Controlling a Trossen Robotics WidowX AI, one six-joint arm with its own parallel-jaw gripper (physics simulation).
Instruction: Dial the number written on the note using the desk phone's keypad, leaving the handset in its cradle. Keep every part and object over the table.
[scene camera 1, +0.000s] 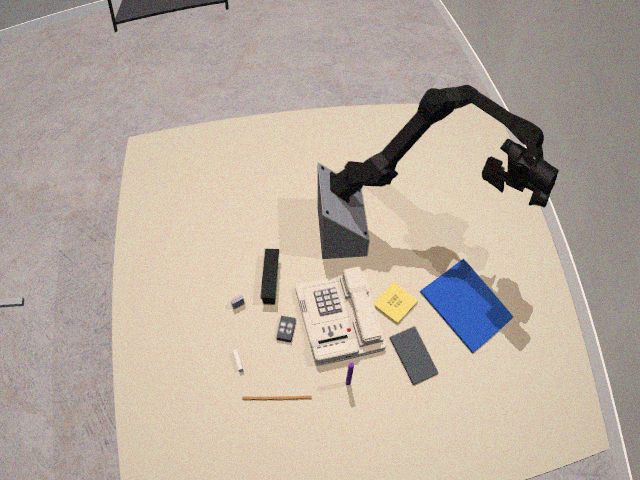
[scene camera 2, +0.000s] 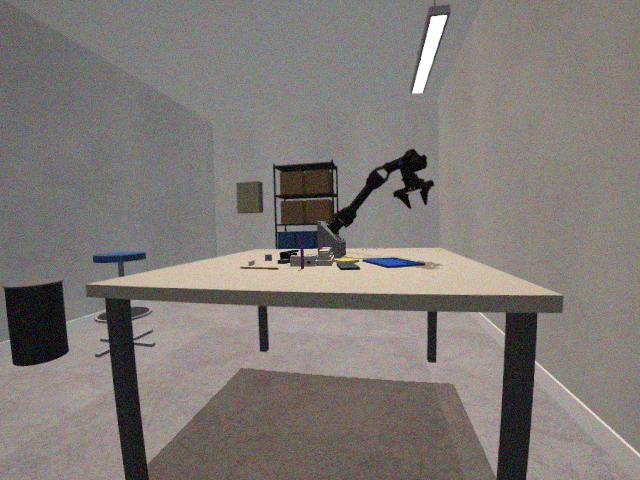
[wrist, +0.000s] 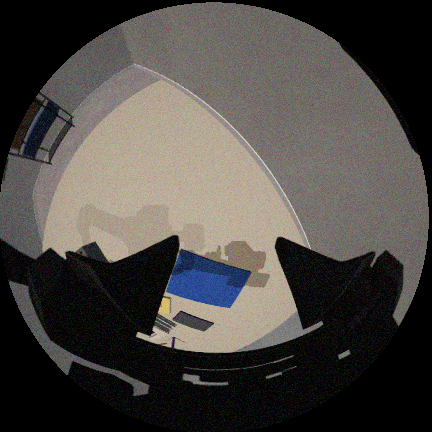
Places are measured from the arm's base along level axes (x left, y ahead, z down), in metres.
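Where they show: gripper, fingertip midpoint: (scene camera 1: 516, 197) (scene camera 2: 418, 206) (wrist: 228, 241); arm's base, link origin: (scene camera 1: 339, 187) (scene camera 2: 331, 229).
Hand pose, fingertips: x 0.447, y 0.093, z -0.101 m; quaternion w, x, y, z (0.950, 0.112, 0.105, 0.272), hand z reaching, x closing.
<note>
Each offset is from my fingertips to the top centre of the thing. "spot": to the spot under its first point.
The cream desk phone {dx -0.445, dy +0.202, dz +0.198 m} (scene camera 1: 338, 348) lies on the table, with its dark-buttoned keypad {spot: dx -0.475, dy +0.164, dz +0.215 m} (scene camera 1: 327, 301) facing up. The handset {dx -0.395, dy +0.185, dz +0.180 m} (scene camera 1: 366, 316) rests in its cradle along the phone's right side in scene camera 1. The yellow note {dx -0.307, dy +0.160, dz +0.230 m} (scene camera 1: 395, 303) (scene camera 2: 346, 259) (wrist: 165, 305) lies right of the phone in scene camera 1. It bears two rows of writing, too small to read surely. My gripper (scene camera 1: 516, 187) (scene camera 2: 417, 205) (wrist: 228, 241) is open and empty, high above the table, far to the right of the phone and note. The left finger partly hides the note and phone in the wrist view.
A blue folder {dx -0.107, dy +0.174, dz +0.232 m} (scene camera 1: 467, 304) (scene camera 2: 393, 262) (wrist: 210, 286) and a dark grey pad {dx -0.264, dy +0.309, dz +0.233 m} (scene camera 1: 413, 355) (wrist: 193, 321) lie right of the phone. A purple marker {dx -0.427, dy +0.376, dz +0.110 m} (scene camera 1: 349, 374) stands upright near its front. A black block {dx -0.615, dy +0.093, dz +0.200 m} (scene camera 1: 269, 276), small remote {dx -0.574, dy +0.232, dz +0.225 m} (scene camera 1: 286, 329) and orange pencil {dx -0.595, dy +0.419, dz +0.234 m} (scene camera 1: 277, 397) lie leftward.
</note>
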